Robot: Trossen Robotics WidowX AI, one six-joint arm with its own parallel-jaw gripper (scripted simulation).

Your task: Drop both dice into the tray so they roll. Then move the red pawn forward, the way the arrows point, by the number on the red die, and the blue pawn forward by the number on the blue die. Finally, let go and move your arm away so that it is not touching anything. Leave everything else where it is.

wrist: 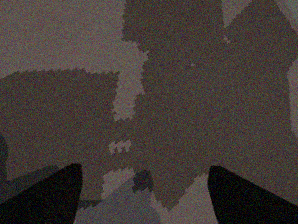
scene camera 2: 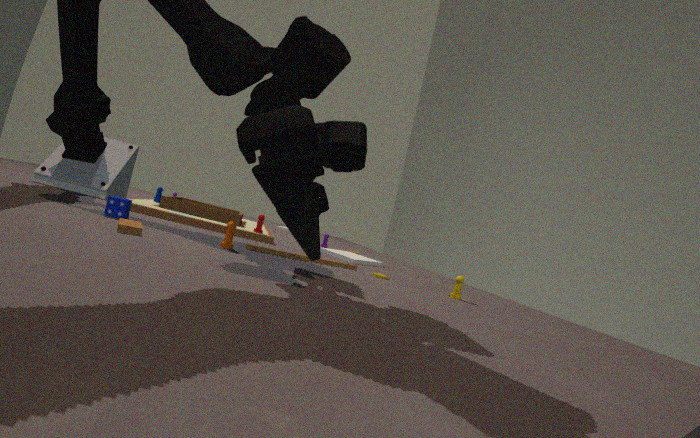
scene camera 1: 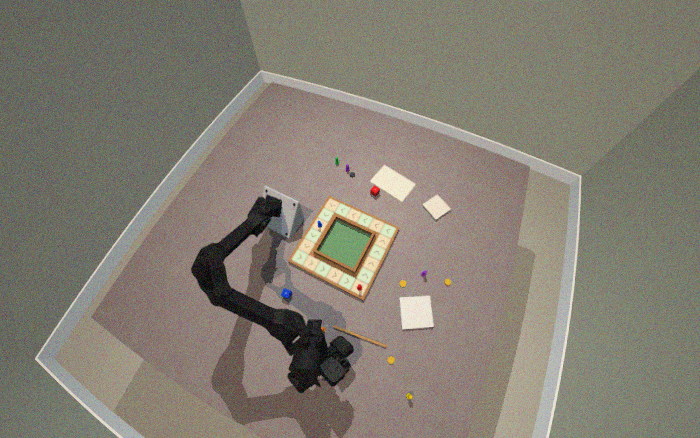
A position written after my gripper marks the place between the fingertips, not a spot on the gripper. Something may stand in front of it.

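My gripper [scene camera 2: 312, 253] is open and it's holding nothing; you'd also find it in scene camera 1 [scene camera 1: 327, 378] and in the wrist view [wrist: 146, 174]. There's a green tray [scene camera 1: 344, 243] here as well.
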